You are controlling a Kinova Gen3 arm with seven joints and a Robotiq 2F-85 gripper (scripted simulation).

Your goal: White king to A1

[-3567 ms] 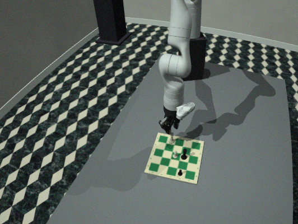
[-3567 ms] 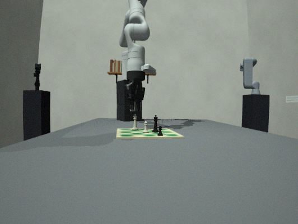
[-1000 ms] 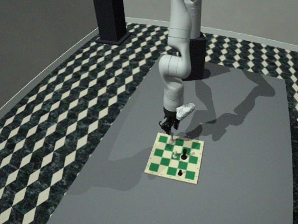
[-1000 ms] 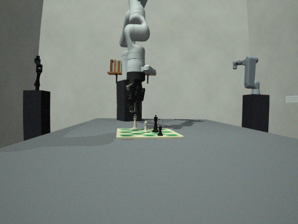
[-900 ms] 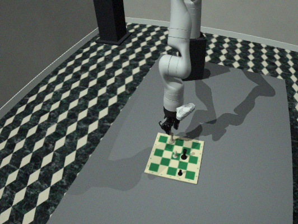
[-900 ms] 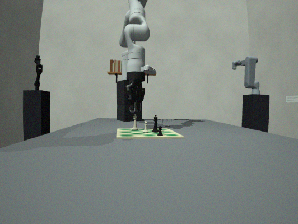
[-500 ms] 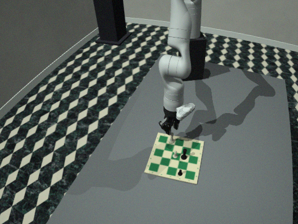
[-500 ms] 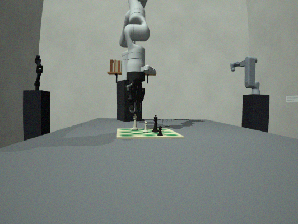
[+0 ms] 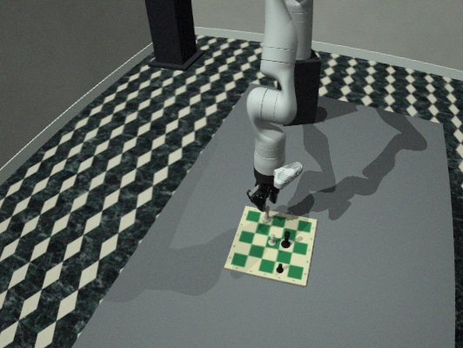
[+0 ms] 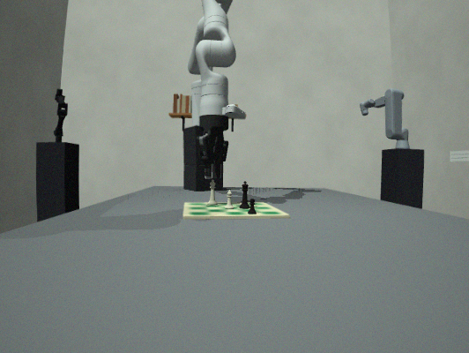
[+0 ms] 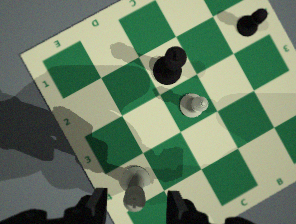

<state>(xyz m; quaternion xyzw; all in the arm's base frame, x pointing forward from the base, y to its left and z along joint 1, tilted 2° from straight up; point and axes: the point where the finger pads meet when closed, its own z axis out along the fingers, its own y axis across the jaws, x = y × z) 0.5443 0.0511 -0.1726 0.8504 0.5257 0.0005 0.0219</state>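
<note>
Right now my hand is 5 cm above the white king. From my hand the other things lie so: small white piece: 7 cm ahead, 6 cm below, 4 cm to the left; then tall black piece: 8 cm to the left, 6 cm ahead, 5 cm below; then chessboard: 9 cm below, 7 cm ahead, 4 cm to the left.
</note>
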